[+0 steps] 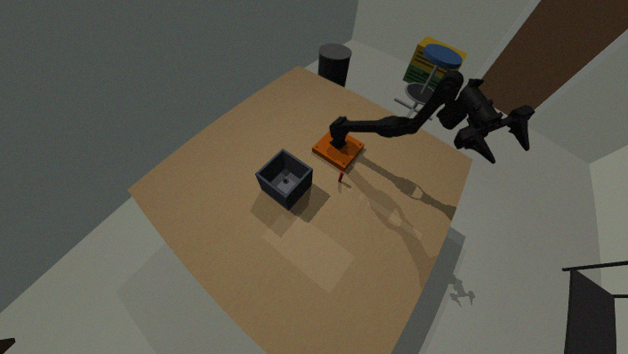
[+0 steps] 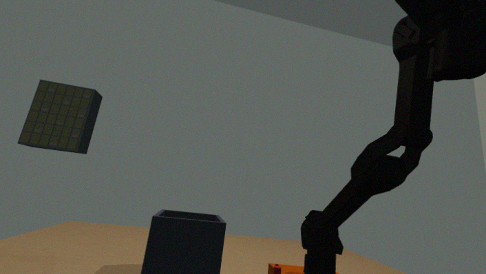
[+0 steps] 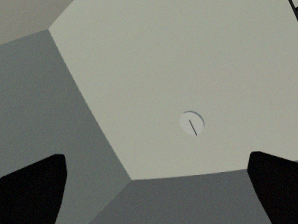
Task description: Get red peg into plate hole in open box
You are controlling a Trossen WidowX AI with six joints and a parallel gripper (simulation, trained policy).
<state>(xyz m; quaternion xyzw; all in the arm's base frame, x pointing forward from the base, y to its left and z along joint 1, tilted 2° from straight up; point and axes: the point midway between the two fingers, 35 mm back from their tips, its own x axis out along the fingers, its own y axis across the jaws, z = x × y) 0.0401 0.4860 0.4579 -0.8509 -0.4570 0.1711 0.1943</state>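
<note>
Now: gripper tip 10 cm short of the red peg, 37 cm to the left of it and 45 cm above it. From my gripper tip the other things lie so: grey plate: 29 cm ahead, 51 cm to the right, 45 cm below.
</note>
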